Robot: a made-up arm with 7 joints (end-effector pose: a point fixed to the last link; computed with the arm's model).
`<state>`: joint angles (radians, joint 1 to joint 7).
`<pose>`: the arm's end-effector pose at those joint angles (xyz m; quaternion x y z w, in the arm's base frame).
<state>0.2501 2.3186 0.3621 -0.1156 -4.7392 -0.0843 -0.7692</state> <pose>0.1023 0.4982 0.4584 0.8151 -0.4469 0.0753 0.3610</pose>
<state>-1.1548 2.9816 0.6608 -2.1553 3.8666 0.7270 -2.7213</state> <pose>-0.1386 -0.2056 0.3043 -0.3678 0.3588 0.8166 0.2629</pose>
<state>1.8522 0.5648 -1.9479 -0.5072 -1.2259 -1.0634 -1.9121</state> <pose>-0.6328 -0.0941 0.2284 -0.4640 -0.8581 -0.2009 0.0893</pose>
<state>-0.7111 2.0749 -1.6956 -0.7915 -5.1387 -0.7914 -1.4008</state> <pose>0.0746 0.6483 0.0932 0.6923 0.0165 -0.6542 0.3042</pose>
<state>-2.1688 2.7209 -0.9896 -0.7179 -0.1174 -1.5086 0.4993</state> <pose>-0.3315 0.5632 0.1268 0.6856 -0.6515 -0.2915 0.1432</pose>
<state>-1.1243 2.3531 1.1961 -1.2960 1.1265 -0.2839 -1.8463</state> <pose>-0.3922 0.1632 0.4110 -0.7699 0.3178 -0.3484 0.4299</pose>
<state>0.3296 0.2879 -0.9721 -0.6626 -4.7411 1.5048 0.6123</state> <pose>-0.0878 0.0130 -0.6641 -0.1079 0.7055 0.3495 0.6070</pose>
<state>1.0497 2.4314 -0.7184 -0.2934 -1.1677 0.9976 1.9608</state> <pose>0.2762 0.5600 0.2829 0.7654 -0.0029 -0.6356 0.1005</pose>
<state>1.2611 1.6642 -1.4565 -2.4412 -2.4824 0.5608 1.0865</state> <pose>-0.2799 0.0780 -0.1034 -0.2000 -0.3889 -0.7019 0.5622</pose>
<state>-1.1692 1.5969 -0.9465 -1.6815 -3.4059 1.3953 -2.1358</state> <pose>0.4554 0.2028 0.1232 -0.2489 -0.4669 -0.8102 0.2522</pose>
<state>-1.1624 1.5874 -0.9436 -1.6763 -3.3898 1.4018 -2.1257</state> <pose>0.4580 0.2021 0.1196 -0.2617 -0.4699 -0.8039 0.2539</pose>
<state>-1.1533 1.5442 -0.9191 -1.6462 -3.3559 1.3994 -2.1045</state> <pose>0.4686 0.1967 0.1168 -0.2809 -0.4889 -0.7866 0.2517</pose>
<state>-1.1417 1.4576 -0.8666 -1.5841 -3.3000 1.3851 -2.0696</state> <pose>0.4887 0.1854 0.1142 -0.3101 -0.5279 -0.7522 0.2436</pose>
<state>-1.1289 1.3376 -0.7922 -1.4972 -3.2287 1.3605 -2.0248</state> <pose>0.5149 0.1699 0.1096 -0.3504 -0.5799 -0.6984 0.2308</pose>
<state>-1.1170 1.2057 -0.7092 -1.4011 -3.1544 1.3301 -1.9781</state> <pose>0.5417 0.1533 0.1012 -0.3977 -0.6320 -0.6292 0.2157</pose>
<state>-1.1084 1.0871 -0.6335 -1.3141 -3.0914 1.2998 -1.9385</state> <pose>0.5642 0.1384 0.0902 -0.4419 -0.6727 -0.5581 0.2019</pose>
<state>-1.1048 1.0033 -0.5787 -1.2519 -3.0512 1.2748 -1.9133</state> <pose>0.5792 0.1276 0.0809 -0.4718 -0.6979 -0.5034 0.1922</pose>
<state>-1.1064 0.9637 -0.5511 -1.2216 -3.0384 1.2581 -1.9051</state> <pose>0.5860 0.1221 0.0778 -0.4818 -0.7101 -0.4778 0.1879</pose>
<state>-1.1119 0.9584 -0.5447 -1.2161 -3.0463 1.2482 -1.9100</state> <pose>0.5867 0.1211 0.0809 -0.4757 -0.7149 -0.4770 0.1875</pose>
